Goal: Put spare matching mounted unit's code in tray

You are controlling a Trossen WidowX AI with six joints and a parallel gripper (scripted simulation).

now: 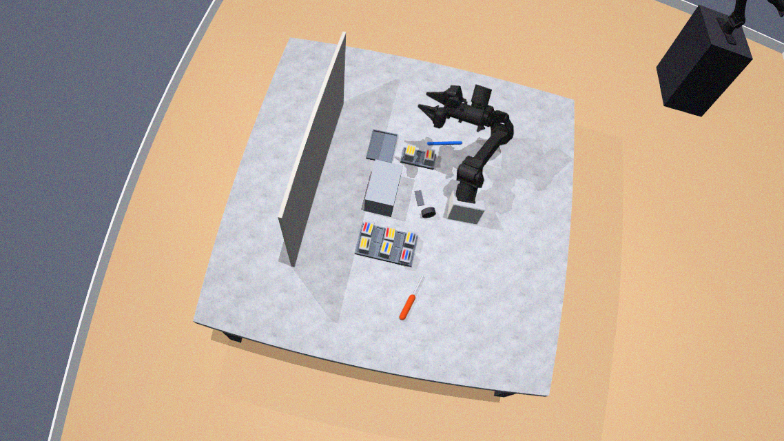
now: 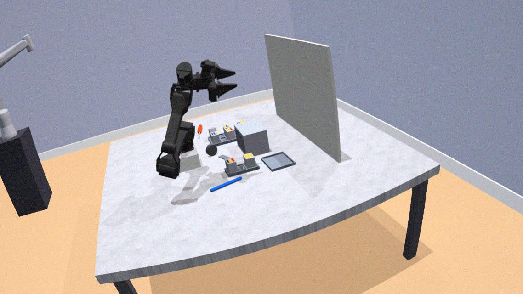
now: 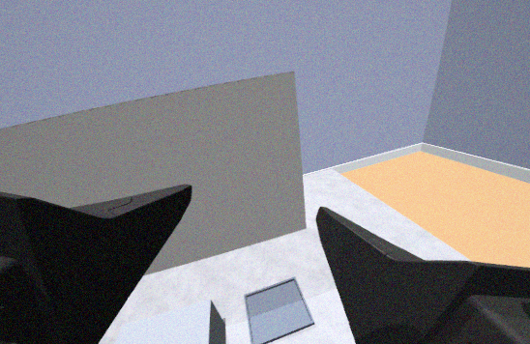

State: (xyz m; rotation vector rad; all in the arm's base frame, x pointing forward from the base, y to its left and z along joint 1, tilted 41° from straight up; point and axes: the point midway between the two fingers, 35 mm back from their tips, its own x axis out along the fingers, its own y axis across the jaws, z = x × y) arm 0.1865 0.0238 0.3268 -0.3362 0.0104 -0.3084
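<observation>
My gripper tip is now 20 mm to the right of the grey spare and 320 mm above it. The rest, counted from my gripper tip: grey mounted unit: 80 mm ahead, 200 mm to the left, 310 mm below; then small rack: 30 mm behind, 20 mm to the left, 350 mm below; then grey tray: 110 mm ahead, 360 mm below.
</observation>
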